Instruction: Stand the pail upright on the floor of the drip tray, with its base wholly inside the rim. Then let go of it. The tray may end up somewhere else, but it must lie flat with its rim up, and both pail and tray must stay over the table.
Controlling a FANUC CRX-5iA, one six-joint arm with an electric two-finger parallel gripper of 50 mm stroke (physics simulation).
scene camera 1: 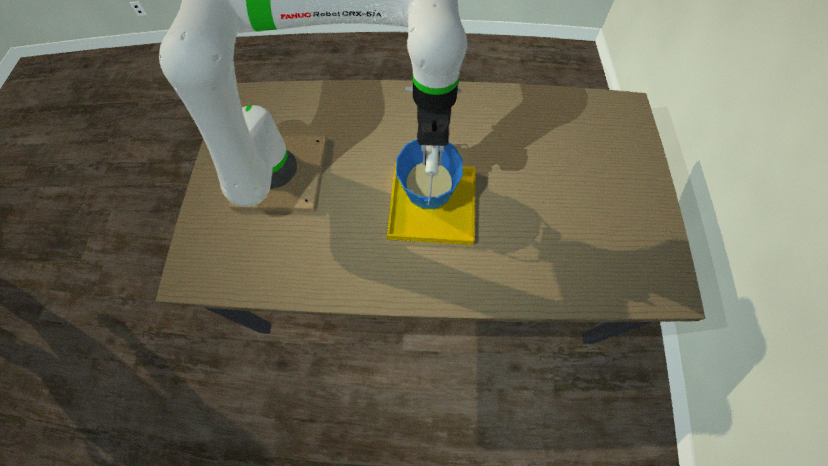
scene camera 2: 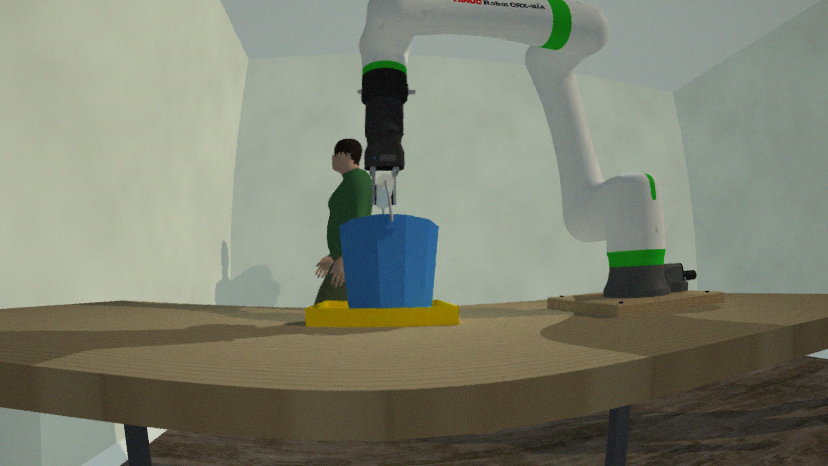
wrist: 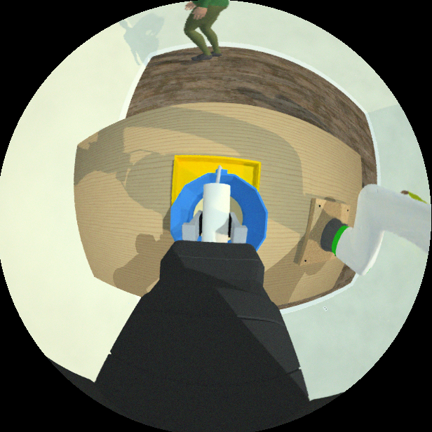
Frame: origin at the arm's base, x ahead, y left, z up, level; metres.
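Seen in the pictures: gripper, between the fingertips: (scene camera 1: 432, 162) (scene camera 2: 383, 204); arm's base, origin of its link: (scene camera 1: 274, 169) (scene camera 2: 636, 294).
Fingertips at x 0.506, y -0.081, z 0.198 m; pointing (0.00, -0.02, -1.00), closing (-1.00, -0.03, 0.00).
Observation:
Pixels of each thing's top centre, then the offset from my fingertips to it. "spot": a spot on its surface instead. Level surfaces: height alone.
- blue pail, a spot on its surface: (scene camera 2: 389, 266) spot: dy +0.113, dx -0.006, dz -0.123 m
- yellow drip tray, centre of its top: (scene camera 2: 381, 304) (scene camera 1: 433, 199) dy -0.006, dx +0.008, dz -0.190 m
- table, height of its surface: dz -0.220 m
The blue pail (scene camera 1: 410, 159) (scene camera 2: 389, 266) (wrist: 256, 212) is upright over the yellow drip tray (scene camera 1: 428, 228) (scene camera 2: 324, 317) (wrist: 185, 170), near the tray's back side in scene camera 1. In scene camera 2 its lower edge meets the top of the tray's near rim. I cannot tell whether the base touches the tray floor or lies wholly inside the rim. The tray lies flat on the table, rim up. My gripper (scene camera 1: 432, 159) (scene camera 2: 384, 199) (wrist: 215, 218) is above the pail, shut on the white grip of its raised wire handle.
The table (scene camera 1: 260, 260) (scene camera 2: 243, 364) (wrist: 115, 200) carries the arm's wooden base plate (scene camera 1: 315, 179) (scene camera 2: 637, 306) (wrist: 310, 235), to the left of the tray in scene camera 1. A person in green (scene camera 2: 347, 193) (wrist: 205, 25) stands beyond the table.

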